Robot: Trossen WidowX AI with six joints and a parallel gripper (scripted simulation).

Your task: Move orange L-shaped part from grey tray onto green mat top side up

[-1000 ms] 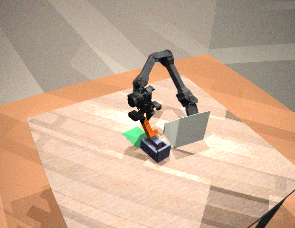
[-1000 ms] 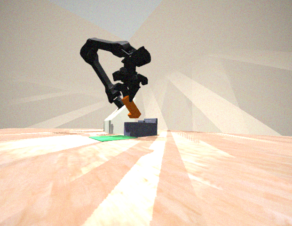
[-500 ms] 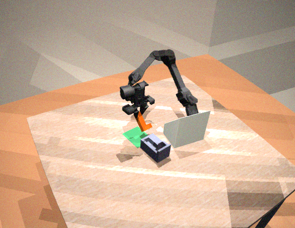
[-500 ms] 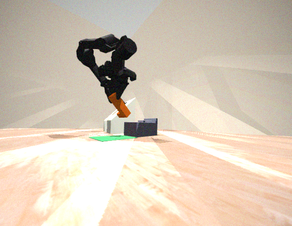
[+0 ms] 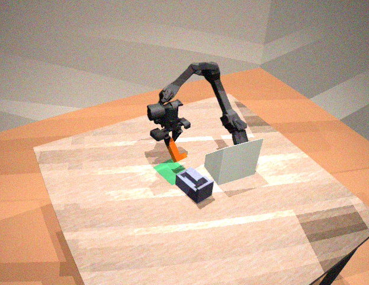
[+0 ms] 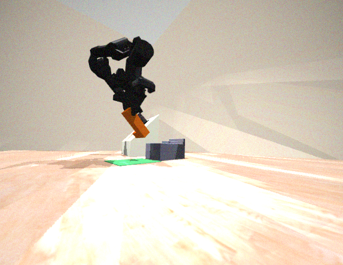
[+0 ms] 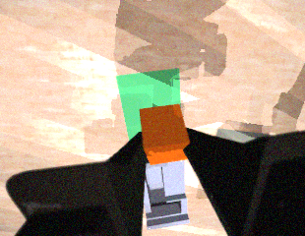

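The green mat is 20 mm to the left of my gripper tip and 160 mm below it. From my gripper tip the other things lie so: orange L-shaped part (20 mm behind, 30 mm to the left, 30 mm below).
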